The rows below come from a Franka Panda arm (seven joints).
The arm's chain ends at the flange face. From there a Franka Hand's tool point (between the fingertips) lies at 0.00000 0.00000 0.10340 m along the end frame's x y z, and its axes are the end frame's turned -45 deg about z.
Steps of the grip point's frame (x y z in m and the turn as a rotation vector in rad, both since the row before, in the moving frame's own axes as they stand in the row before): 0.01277, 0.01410, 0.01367, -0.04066, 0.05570, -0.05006; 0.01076, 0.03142, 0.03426, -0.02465, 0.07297, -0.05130; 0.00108, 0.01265, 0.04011, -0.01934, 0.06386, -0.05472
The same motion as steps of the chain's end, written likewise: 0.01199, 0.00222, 0.01392, 0.01063, 0.06814, -0.05006; 0.02279, 0.01832, 0.03457, 0.03417, 0.06903, -0.05130; 0.00372, 0.01160, 0.04034, 0.03148, 0.05883, -0.05472
